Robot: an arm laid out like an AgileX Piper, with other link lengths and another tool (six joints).
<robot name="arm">
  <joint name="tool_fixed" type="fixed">
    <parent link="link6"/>
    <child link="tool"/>
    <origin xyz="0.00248 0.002 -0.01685" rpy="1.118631 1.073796 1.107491"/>
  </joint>
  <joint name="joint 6" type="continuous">
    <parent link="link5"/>
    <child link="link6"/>
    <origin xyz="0.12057 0 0.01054"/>
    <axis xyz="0.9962 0 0.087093"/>
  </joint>
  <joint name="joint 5" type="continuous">
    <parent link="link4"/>
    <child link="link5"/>
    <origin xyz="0 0 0"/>
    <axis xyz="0 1 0"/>
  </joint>
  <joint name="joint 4" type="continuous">
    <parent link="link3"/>
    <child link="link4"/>
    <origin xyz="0.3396 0 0.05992"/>
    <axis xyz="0.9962 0 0.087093"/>
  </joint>
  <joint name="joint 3" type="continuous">
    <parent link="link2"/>
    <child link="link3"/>
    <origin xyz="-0.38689 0 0.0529"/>
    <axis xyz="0 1 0"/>
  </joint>
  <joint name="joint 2" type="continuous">
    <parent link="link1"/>
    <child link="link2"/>
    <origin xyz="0 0 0"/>
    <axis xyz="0 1 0"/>
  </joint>
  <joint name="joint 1" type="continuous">
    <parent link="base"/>
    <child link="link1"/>
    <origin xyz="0 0 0.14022"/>
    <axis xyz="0 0 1"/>
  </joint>
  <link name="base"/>
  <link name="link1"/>
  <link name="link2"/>
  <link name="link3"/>
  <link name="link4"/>
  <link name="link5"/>
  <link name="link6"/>
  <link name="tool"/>
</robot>
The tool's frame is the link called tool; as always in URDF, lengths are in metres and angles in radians. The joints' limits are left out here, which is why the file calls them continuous.
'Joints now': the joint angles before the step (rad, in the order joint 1, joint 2, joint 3, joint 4, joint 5, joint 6). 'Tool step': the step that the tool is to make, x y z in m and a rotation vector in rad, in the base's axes. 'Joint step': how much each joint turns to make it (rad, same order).
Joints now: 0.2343, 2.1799, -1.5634, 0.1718, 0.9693, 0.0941
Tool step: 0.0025, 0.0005, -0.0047, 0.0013, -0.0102, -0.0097
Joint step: 0.0000, 0.0080, 0.0000, 0.0000, -0.0195, 0.0069
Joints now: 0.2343, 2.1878, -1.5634, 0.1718, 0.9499, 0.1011
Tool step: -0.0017, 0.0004, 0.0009, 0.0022, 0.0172, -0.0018
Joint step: 0.0001, 0.0001, -0.0023, 0.0050, 0.0184, 0.0021
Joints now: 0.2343, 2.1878, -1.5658, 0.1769, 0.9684, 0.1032
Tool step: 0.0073, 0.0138, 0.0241, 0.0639, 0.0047, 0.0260
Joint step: 0.0073, -0.0001, -0.0710, 0.0676, 0.0690, -0.0391
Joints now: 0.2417, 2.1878, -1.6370, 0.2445, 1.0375, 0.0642
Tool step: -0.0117, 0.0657, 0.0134, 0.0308, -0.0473, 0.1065
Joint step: 0.1097, 0.0002, -0.0407, 0.0197, -0.0122, -0.0083
